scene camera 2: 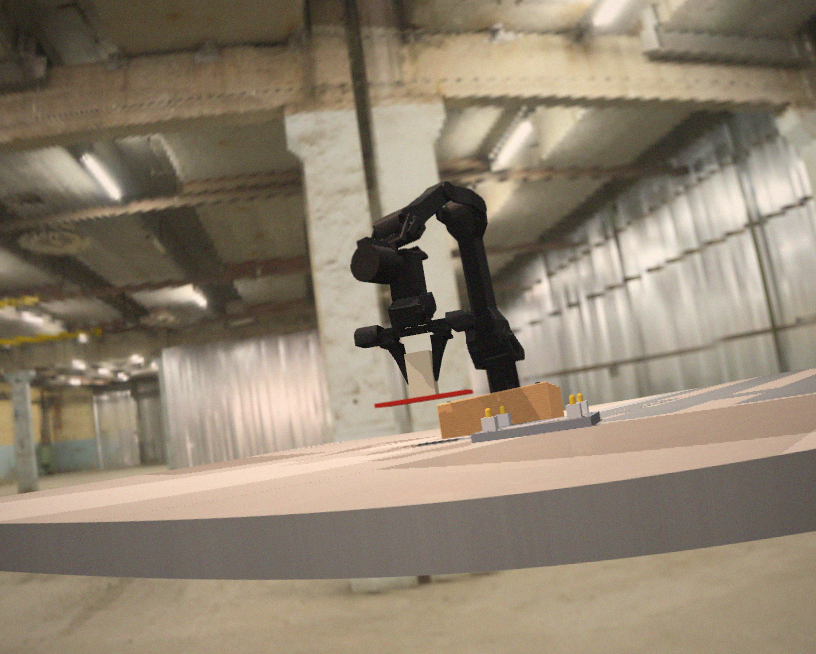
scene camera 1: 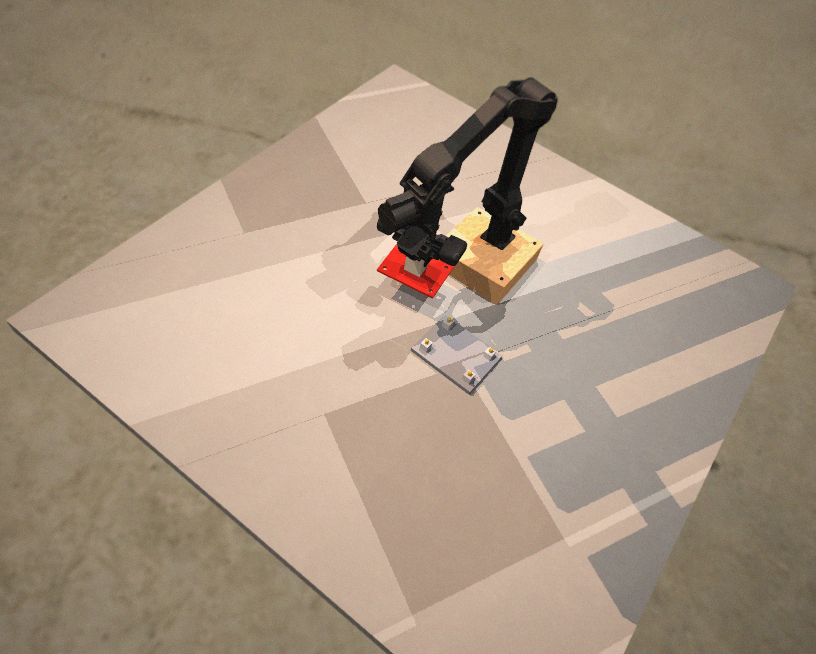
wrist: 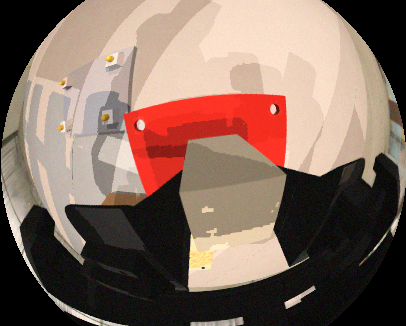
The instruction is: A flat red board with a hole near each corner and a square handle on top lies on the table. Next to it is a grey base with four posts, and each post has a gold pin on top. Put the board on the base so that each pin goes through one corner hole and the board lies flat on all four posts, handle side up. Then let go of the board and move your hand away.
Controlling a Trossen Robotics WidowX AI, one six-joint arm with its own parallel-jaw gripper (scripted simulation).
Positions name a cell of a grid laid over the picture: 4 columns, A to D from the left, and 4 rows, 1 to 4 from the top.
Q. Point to a grey base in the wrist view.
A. A2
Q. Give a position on a red board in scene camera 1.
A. B2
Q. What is my gripper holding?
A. A red board.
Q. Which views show my gripper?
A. Scene camera 2, scene camera 1 and the wrist view: all of them.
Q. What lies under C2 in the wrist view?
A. A red board.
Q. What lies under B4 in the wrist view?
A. My gripper.
